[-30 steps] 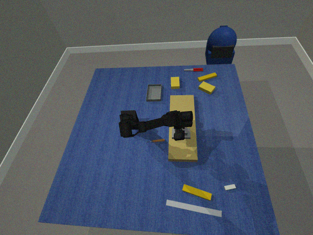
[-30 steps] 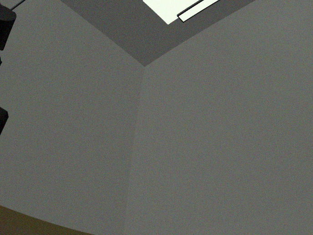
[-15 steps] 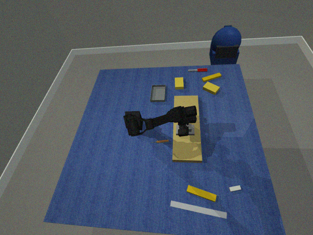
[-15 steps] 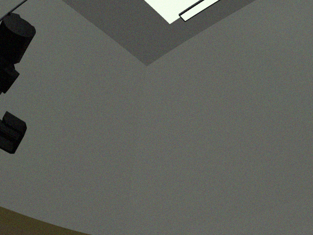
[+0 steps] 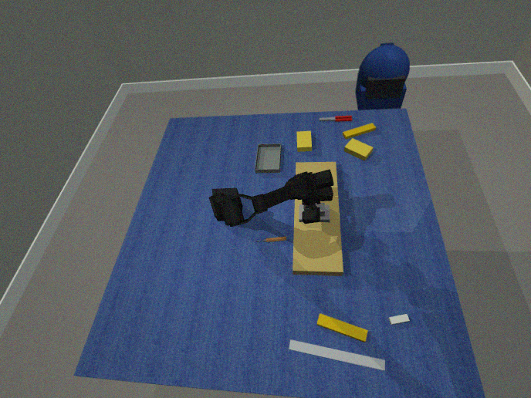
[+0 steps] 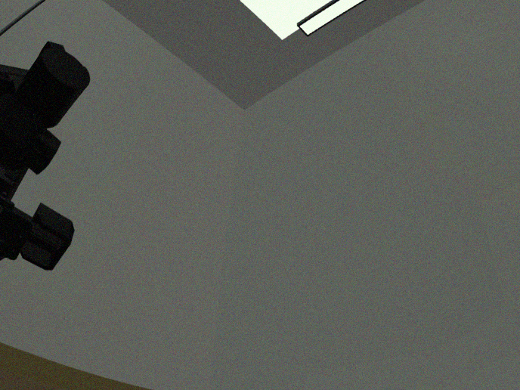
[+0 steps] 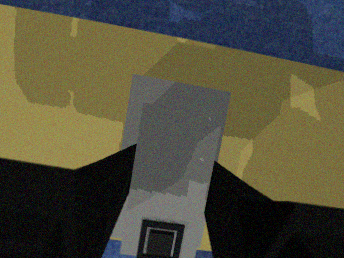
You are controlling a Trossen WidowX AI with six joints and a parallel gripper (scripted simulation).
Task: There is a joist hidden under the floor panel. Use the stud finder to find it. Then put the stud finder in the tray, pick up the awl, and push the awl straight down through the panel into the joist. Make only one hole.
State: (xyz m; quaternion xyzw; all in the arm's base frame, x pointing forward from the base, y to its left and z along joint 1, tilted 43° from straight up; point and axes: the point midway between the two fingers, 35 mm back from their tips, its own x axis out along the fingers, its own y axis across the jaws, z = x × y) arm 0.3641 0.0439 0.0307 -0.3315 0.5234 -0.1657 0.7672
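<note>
Now: the square light 4 cm behind my gripper tip and 3 cm above it. Also, from my gripper tip: stud finder: 2 cm behind, 2 cm above; then orange-handled awl: 18 cm behind, 12 cm to the right, 6 cm below; then grey tray: 26 cm behind, 31 cm to the left, 5 cm below.
</note>
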